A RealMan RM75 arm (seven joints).
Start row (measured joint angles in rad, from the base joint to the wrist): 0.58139 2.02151 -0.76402 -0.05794 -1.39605 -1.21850 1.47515
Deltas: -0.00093 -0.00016 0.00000 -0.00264 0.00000 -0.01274 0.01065; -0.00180 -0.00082 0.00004 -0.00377 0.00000 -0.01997 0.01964; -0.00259 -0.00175 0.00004 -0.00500 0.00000 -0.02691 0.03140; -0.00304 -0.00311 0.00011 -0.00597 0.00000 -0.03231 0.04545; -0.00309 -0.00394 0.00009 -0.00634 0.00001 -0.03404 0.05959; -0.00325 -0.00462 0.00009 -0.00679 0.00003 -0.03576 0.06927; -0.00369 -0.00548 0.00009 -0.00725 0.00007 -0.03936 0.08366; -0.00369 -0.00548 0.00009 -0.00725 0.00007 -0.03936 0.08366; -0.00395 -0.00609 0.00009 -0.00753 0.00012 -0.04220 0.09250; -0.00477 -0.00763 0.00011 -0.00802 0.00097 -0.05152 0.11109; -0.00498 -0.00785 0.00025 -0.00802 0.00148 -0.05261 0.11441; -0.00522 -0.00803 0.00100 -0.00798 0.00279 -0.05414 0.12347; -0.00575 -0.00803 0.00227 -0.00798 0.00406 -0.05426 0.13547; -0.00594 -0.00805 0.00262 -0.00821 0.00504 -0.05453 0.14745; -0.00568 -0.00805 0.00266 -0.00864 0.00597 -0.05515 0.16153; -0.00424 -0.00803 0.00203 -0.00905 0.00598 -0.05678 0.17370; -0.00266 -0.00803 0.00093 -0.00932 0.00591 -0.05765 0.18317
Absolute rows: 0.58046 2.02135 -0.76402 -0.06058 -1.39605 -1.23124 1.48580; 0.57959 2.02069 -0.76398 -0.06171 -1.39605 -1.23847 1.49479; 0.57880 2.01976 -0.76398 -0.06294 -1.39605 -1.24541 1.50655; 0.57835 2.01840 -0.76391 -0.06391 -1.39605 -1.25081 1.52060; 0.57830 2.01757 -0.76393 -0.06428 -1.39604 -1.25254 1.53474; 0.57814 2.01689 -0.76393 -0.06473 -1.39602 -1.25426 1.54442; 0.57770 2.01603 -0.76393 -0.06519 -1.39598 -1.25786 1.55881; 0.57770 2.01603 -0.76393 -0.06519 -1.39598 -1.25786 1.55881; 0.57744 2.01542 -0.76393 -0.06547 -1.39593 -1.26070 1.56765; 0.57662 2.01388 -0.76391 -0.06596 -1.39508 -1.27002 1.58624; 0.57641 2.01366 -0.76377 -0.06596 -1.39457 -1.27111 1.58956; 0.57617 2.01348 -0.76302 -0.06592 -1.39326 -1.27264 1.59862; 0.57564 2.01348 -0.76175 -0.06592 -1.39199 -1.27276 1.61062; 0.57545 2.01346 -0.76140 -0.06615 -1.39101 -1.27303 1.62260; 0.57571 2.01346 -0.76136 -0.06658 -1.39008 -1.27365 1.63668; 0.57715 2.01348 -0.76199 -0.06699 -1.39007 -1.27528 1.64885; 0.57873 2.01348 -0.76309 -0.06726 -1.39014 -1.27615 1.65832
